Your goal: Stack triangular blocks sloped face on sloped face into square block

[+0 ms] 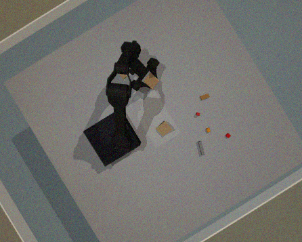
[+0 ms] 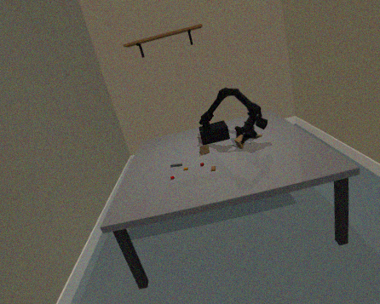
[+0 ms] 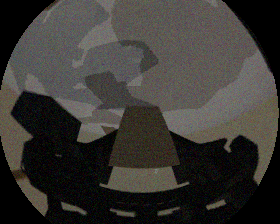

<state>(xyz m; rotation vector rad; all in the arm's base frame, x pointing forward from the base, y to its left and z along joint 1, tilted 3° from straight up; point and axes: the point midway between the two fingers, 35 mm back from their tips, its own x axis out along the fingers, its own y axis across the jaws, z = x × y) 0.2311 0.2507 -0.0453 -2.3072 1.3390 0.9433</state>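
Now: gripper tip 10 mm below the tan triangular block. The rest, counted from my gripper tip: grey bar: 130 mm ahead, 430 mm to the right, 40 mm below; then orange cube: 200 mm ahead, 350 mm to the right, 40 mm below.
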